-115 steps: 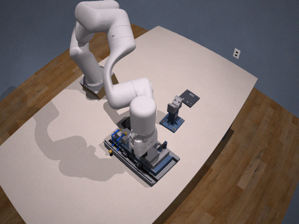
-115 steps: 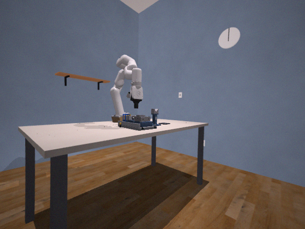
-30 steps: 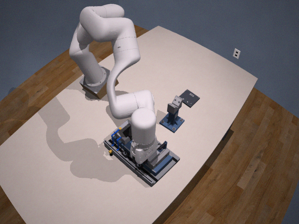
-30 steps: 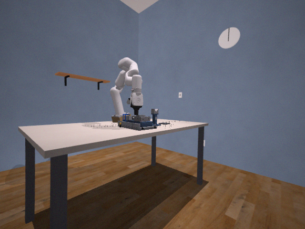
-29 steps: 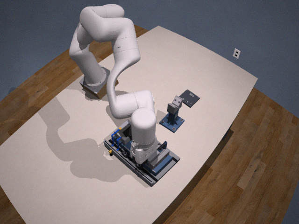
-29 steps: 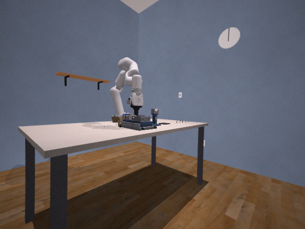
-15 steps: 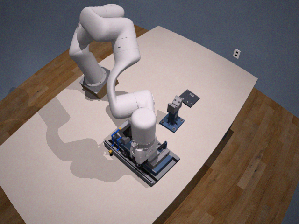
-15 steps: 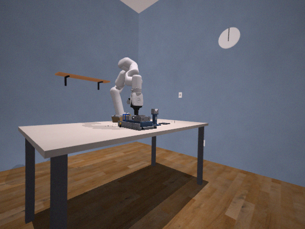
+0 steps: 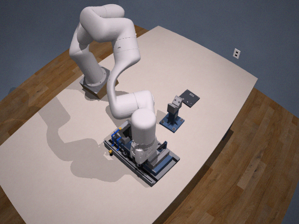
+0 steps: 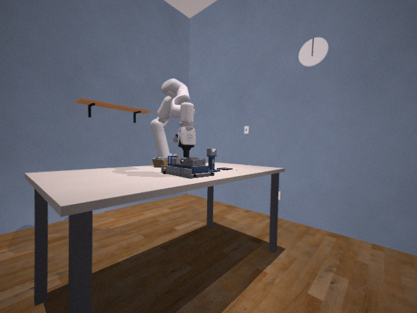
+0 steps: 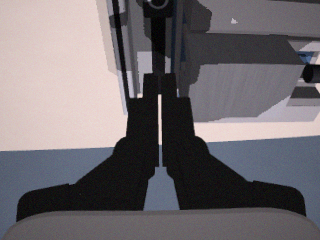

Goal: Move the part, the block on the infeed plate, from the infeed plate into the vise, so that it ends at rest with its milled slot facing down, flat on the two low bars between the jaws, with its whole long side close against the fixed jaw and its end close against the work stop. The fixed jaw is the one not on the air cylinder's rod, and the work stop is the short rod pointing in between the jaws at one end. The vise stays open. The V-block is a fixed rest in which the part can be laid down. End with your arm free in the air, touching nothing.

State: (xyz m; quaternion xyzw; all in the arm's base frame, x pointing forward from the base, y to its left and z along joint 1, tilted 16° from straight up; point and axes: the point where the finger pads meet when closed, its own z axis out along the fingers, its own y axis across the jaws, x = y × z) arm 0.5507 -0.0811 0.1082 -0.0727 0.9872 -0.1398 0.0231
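Right now my hand is 10 mm past the part, 50 mm to the right of it and 40 mm above it. Also, from my hand: fixed jaw 20 mm ahead, 70 mm to the left, 50 mm below; work stop 20 mm behind, 110 mm to the left, 40 mm below; moving jaw 50 mm behind, 60 mm to the left, 50 mm below.
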